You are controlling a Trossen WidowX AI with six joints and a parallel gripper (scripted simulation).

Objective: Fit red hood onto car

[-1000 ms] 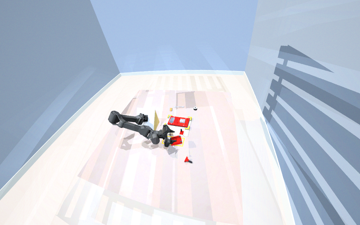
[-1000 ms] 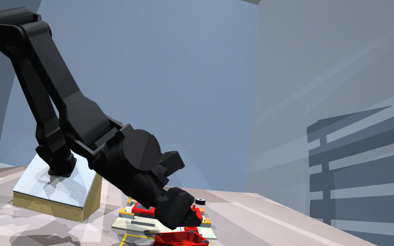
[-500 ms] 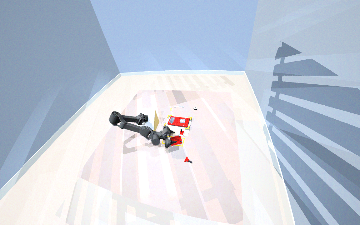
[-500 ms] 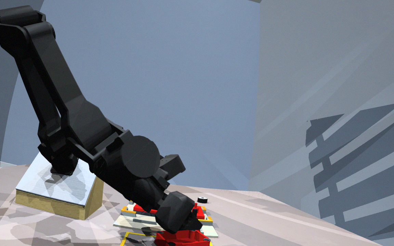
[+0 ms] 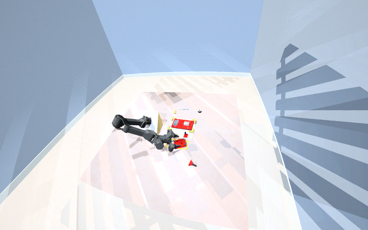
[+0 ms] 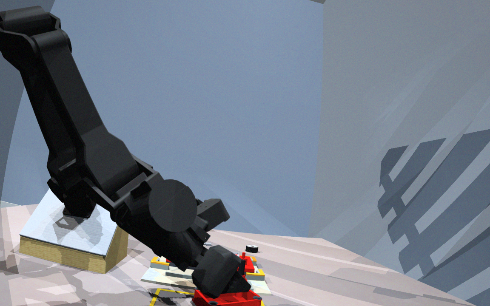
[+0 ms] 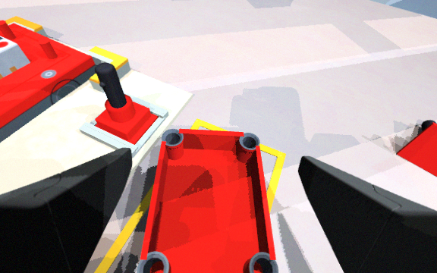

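The red hood lies 10 mm behind my gripper tip and 40 mm below it. From my gripper tip the other things lie so: grey engine block: 10 mm ahead, 220 mm to the left, 30 mm below; red cone-shaped part: 120 mm ahead, 160 mm to the right, 40 mm below; white jig: 30 mm behind, 190 mm to the left, 40 mm below.
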